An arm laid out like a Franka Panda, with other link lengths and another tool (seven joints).
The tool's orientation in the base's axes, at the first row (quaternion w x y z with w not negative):
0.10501, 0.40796, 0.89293, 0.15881
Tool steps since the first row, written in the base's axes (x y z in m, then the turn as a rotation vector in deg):
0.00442, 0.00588, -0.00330, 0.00, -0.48, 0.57
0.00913, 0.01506, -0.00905, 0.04, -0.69, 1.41
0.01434, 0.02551, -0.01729, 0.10, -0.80, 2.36
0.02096, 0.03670, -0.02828, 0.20, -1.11, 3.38
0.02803, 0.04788, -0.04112, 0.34, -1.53, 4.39
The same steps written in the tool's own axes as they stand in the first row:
0.00182, 0.00548, 0.00563, -0.40, -0.09, -0.62
0.00611, 0.01229, 0.01427, -0.63, 0.12, -1.43
0.01119, 0.01932, 0.02563, -0.81, 0.45, -2.32
0.01608, 0.02676, 0.04014, -1.17, 0.70, -3.29
0.02078, 0.03383, 0.05650, -1.64, 0.91, -4.27

